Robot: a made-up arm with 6 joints. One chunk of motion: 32 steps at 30 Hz.
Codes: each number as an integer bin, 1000 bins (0 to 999) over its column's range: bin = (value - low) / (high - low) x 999, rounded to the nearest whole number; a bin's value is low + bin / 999 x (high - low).
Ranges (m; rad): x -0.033..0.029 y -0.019..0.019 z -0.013..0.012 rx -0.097..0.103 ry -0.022..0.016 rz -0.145..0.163
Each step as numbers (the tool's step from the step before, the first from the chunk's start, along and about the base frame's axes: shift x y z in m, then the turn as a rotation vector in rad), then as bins.
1 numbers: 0.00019 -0.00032 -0.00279 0.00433 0.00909 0.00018
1 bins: 535 491 408 506 817 471
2 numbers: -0.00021 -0.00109 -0.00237 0.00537 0.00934 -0.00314
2 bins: 528 471 425 511 824 460
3 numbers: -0.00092 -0.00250 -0.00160 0.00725 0.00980 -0.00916
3 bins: 517 434 456 521 836 441
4 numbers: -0.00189 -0.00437 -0.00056 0.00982 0.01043 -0.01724
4 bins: 501 385 497 534 853 414
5 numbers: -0.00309 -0.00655 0.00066 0.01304 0.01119 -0.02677
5 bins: 482 327 546 550 873 383
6 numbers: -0.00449 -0.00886 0.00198 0.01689 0.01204 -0.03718
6 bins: 459 267 599 569 895 350
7 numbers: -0.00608 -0.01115 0.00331 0.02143 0.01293 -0.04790
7 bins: 434 206 652 592 918 315
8 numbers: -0.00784 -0.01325 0.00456 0.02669 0.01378 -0.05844
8 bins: 405 151 702 618 941 281
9 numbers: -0.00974 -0.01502 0.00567 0.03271 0.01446 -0.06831
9 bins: 375 105 746 648 959 249
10 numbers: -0.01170 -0.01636 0.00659 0.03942 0.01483 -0.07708
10 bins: 343 69 783 681 968 220
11 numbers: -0.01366 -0.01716 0.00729 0.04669 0.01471 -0.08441
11 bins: 312 48 811 718 965 197
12 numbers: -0.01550 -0.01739 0.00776 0.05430 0.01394 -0.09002
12 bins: 282 42 830 756 945 178
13 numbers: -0.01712 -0.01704 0.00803 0.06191 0.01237 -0.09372
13 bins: 256 52 840 794 904 166
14 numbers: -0.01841 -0.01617 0.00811 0.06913 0.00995 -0.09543
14 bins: 235 74 844 830 840 161
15 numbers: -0.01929 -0.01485 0.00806 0.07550 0.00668 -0.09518
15 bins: 221 109 842 862 754 162
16 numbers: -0.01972 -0.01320 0.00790 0.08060 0.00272 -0.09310
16 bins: 214 152 835 887 650 168
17 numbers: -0.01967 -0.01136 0.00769 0.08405 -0.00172 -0.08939
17 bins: 215 201 827 904 533 180
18 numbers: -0.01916 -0.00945 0.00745 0.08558 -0.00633 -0.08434
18 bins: 223 251 817 912 412 197
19 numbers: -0.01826 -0.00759 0.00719 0.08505 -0.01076 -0.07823
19 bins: 238 300 807 909 295 217
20 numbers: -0.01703 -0.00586 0.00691 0.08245 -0.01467 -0.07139
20 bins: 257 345 796 896 193 239
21 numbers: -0.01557 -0.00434 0.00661 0.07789 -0.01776 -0.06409
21 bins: 281 385 784 874 111 262
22 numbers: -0.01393 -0.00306 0.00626 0.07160 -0.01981 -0.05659
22 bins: 307 419 770 842 58 287
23 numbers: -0.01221 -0.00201 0.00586 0.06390 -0.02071 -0.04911
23 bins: 335 447 754 804 34 311
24 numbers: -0.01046 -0.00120 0.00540 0.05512 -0.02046 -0.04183
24 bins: 363 468 735 760 40 335
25 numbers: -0.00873 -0.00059 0.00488 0.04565 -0.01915 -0.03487
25 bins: 391 484 714 713 75 357
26 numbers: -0.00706 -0.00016 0.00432 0.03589 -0.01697 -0.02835
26 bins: 418 495 692 664 132 378
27 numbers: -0.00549 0.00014 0.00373 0.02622 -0.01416 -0.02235
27 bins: 443 503 669 615 206 398
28 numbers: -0.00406 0.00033 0.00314 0.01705 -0.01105 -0.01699
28 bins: 466 508 645 570 288 415
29 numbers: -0.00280 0.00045 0.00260 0.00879 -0.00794 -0.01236
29 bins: 487 511 623 528 370 430
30 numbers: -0.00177 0.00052 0.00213 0.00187 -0.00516 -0.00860
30 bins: 503 513 605 494 443 442
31 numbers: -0.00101 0.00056 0.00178 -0.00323 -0.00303 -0.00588
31 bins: 515 514 591 468 499 451
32 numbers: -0.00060 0.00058 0.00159 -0.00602 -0.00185 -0.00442
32 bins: 522 515 583 454 530 456
